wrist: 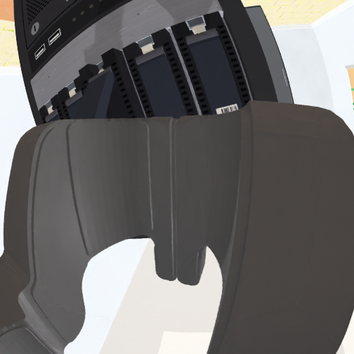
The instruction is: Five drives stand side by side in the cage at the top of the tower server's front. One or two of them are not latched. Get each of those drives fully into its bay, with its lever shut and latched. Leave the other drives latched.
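The tower server's cage shows at the top of the wrist view, with five drives side by side. The rightmost drive (pixel 215 65) and the one beside it (pixel 159 82) sit in line between perforated rails. The middle drive (pixel 104 92) stands farther out than its neighbours and shows a slanted dark face. The two left drives (pixel 74 106) (pixel 50 116) are partly hidden behind it and my gripper. My gripper (pixel 186 202) is shut, with its fingers meeting in front of the cage and no drive between them. It hides the lower parts of the drives, and their levers cannot be made out.
The tower's front panel (pixel 95 42) with two USB ports is above and left of the drives. The tower's side panel (pixel 272 55) is at the right. Pale walls (pixel 305 65) stand behind, and a light surface (pixel 135 300) shows below the fingers.
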